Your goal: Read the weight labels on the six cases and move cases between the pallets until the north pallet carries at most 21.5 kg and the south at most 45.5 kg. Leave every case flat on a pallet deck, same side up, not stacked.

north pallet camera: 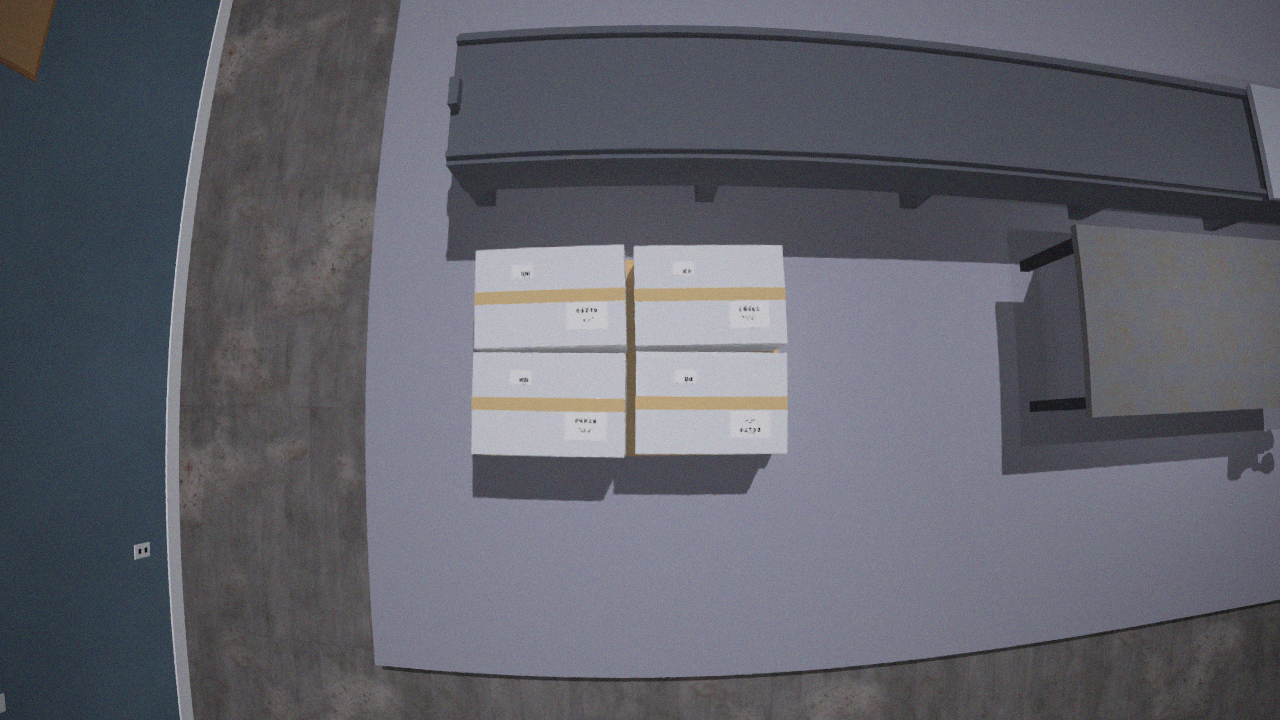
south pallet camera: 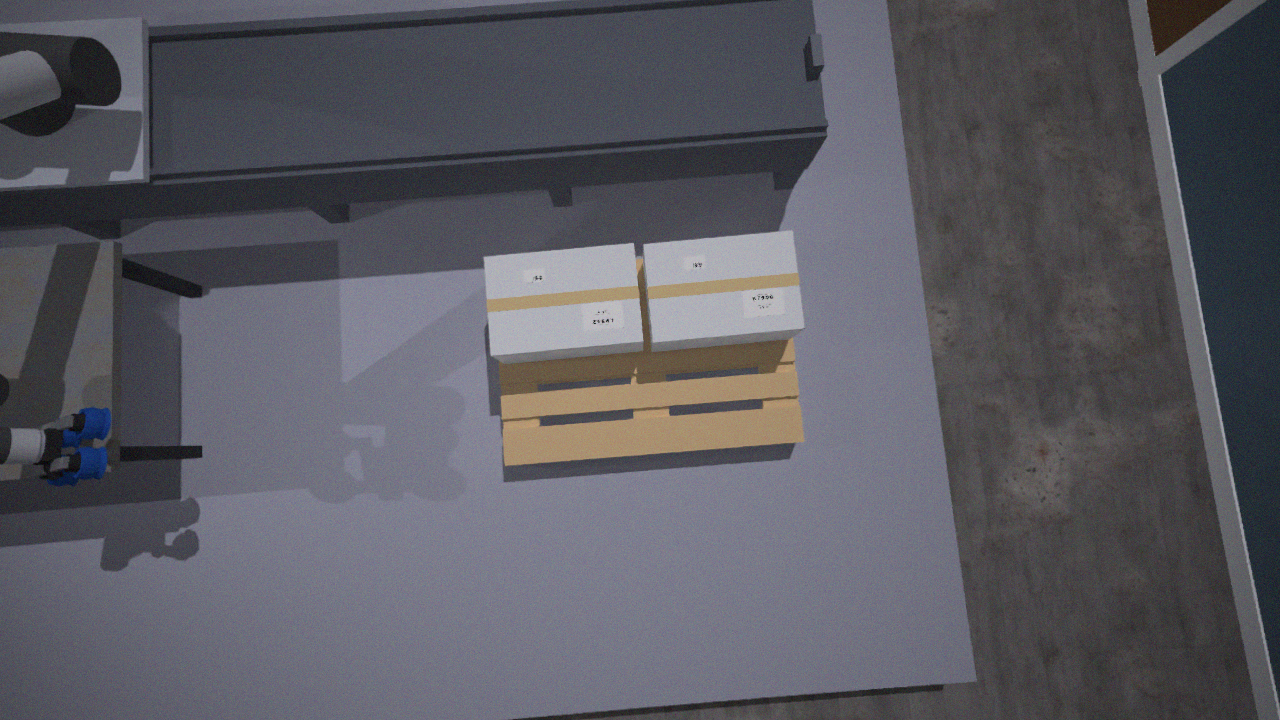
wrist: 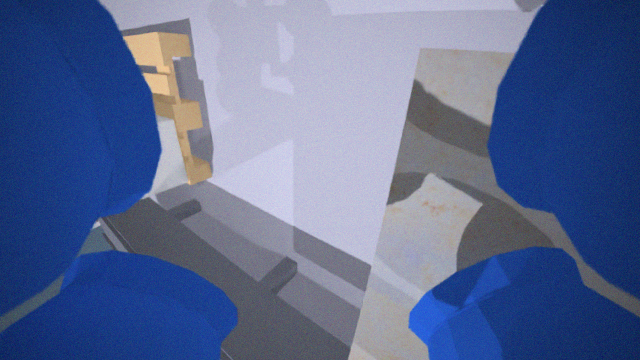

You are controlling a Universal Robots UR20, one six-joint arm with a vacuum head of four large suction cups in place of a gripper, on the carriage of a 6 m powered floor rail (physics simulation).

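Frame: origin at the arm's base, x up, y ahead, z left, level; millimetres.
Seen in the pictures: hand, tool point: [wrist: 324, 236].
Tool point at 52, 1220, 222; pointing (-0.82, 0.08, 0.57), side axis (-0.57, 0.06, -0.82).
A point is followed by its place in that frame, as x, y, z.
In the north pallet camera, four white cases with tan tape stand flat in two rows: back left [north pallet camera: 550, 273] @[-148, 717, -3727], back right [north pallet camera: 708, 271] @[-159, 713, -3142], front left [north pallet camera: 547, 376] @[-143, 1099, -3734] and front right [north pallet camera: 711, 376] @[-185, 1101, -3137]. They almost cover the north pallet [north pallet camera: 630, 266] @[-425, 629, -3434]. In the south pallet camera, two white cases, left [south pallet camera: 563, 284] @[-161, 747, 1765] and right [south pallet camera: 723, 264] @[-163, 718, 2365], stand flat side by side on the back of the south pallet [south pallet camera: 653, 438] @[-426, 1339, 2057] [wrist: 187, 117] @[-491, 998, 1456]; its front slats are bare. The weight print is too small to read. My gripper [south pallet camera: 78, 445] [wrist: 322, 200] @[52, 1220, 222], four blue cups, is open, holding nothing, left of the south pallet near the table's edge.
A table [north pallet camera: 1181, 322] @[-40, 909, -1039] [south pallet camera: 93, 349] @[-40, 880, 156] [wrist: 415, 240] @[-40, 1166, 190] with dark legs stands between the pallets. The floor rail [north pallet camera: 805, 107] [south pallet camera: 492, 98] [wrist: 210, 260] runs behind both pallets. The arm's white carriage [north pallet camera: 1263, 134] @[0, -26, -336] [south pallet camera: 129, 89] @[0, -32, 304] sits on it behind the table.
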